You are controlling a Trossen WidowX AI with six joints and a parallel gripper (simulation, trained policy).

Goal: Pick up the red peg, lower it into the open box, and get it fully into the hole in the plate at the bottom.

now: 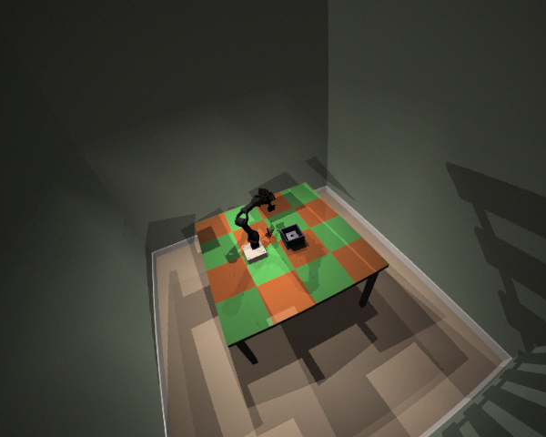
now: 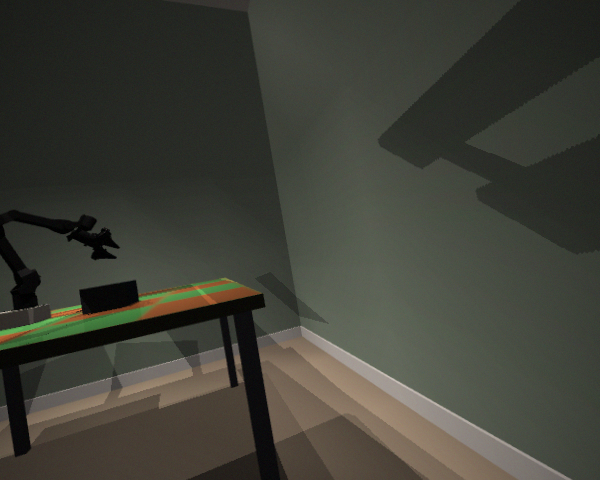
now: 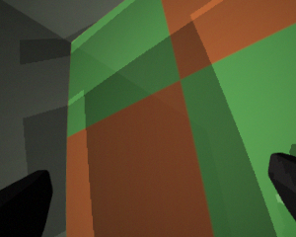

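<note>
Right now my gripper tip is 21 cm above the red peg, 13 cm to the left of it and 13 cm past it. Also, from my gripper tip: plate with hole (29 cm to the right, 21 cm below, 3 cm ahead); then dark box (29 cm to the right, 23 cm below, 3 cm ahead).
</note>
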